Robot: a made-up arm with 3 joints. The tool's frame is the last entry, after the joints. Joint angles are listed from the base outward. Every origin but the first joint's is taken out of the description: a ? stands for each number. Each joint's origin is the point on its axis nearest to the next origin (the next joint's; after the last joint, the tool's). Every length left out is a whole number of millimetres.
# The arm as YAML. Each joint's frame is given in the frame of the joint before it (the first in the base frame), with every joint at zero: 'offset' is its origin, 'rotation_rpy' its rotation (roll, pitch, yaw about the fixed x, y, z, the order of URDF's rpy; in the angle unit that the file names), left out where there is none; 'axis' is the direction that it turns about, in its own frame. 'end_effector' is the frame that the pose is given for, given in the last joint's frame.
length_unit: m
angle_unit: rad
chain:
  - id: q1
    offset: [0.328, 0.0, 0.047]
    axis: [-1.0, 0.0, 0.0]
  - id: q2
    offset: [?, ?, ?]
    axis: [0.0, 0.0, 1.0]
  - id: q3
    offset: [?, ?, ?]
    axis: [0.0, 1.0, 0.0]
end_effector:
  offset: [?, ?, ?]
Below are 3 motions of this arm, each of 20 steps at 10 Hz.
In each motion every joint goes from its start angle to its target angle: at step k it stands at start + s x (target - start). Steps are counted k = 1, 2, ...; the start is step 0. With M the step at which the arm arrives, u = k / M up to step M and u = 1 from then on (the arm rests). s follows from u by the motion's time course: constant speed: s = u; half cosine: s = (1 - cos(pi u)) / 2; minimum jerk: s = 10 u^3 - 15 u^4 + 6 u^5.
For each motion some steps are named. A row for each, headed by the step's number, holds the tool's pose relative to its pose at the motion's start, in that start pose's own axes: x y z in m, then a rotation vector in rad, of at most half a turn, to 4 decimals.
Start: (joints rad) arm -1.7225 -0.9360 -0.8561
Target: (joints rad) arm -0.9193 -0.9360 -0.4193
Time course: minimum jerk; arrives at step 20
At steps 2, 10, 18, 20:
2: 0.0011 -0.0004 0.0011 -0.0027 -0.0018 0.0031
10: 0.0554 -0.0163 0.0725 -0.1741 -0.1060 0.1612
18: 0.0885 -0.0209 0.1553 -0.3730 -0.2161 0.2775
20: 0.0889 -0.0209 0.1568 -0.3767 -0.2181 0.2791

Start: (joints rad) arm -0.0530 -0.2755 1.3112
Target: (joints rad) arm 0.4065 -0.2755 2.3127
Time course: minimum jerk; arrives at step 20
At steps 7, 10, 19, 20:
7: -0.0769 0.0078 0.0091 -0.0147 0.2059 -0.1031
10: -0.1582 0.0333 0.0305 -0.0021 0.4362 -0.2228
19: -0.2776 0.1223 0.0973 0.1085 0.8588 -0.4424
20: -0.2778 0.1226 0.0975 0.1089 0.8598 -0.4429

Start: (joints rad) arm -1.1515 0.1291 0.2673
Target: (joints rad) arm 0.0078 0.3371 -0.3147
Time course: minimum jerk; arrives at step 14
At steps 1, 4, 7, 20:
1: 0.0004 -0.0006 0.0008 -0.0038 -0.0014 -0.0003
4: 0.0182 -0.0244 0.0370 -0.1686 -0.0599 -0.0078
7: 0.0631 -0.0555 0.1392 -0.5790 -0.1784 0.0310
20: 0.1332 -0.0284 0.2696 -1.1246 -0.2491 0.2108

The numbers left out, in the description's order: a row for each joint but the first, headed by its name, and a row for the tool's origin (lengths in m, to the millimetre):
q2: 0.0 0.113 0.073
q3: 0.118 -0.327 0.0
tool: 0.001 0.0 -0.255

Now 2 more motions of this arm.
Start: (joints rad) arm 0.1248 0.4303 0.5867
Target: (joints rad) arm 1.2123 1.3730 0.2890
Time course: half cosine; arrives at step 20
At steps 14, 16, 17, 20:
14: 0.1667 -0.0119 0.1330 -0.8534 0.4169 0.3449
16: 0.1885 -0.0103 0.1226 -0.9237 0.5192 0.4071
17: 0.1956 -0.0105 0.1169 -0.9458 0.5595 0.4302
20: 0.2041 -0.0117 0.1078 -0.9718 0.6150 0.4606

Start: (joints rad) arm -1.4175 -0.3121 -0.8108
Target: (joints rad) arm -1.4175 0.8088 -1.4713
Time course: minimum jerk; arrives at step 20
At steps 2, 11, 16, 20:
2: 0.0036 0.0029 -0.0023 0.0070 -0.0057 0.0066
11: 0.1840 0.2894 -0.0715 0.5653 -0.3772 0.3577
16: 0.2149 0.4887 -0.0215 0.9657 -0.5626 0.4651
20: 0.2143 0.5196 -0.0069 1.0361 -0.5889 0.4748

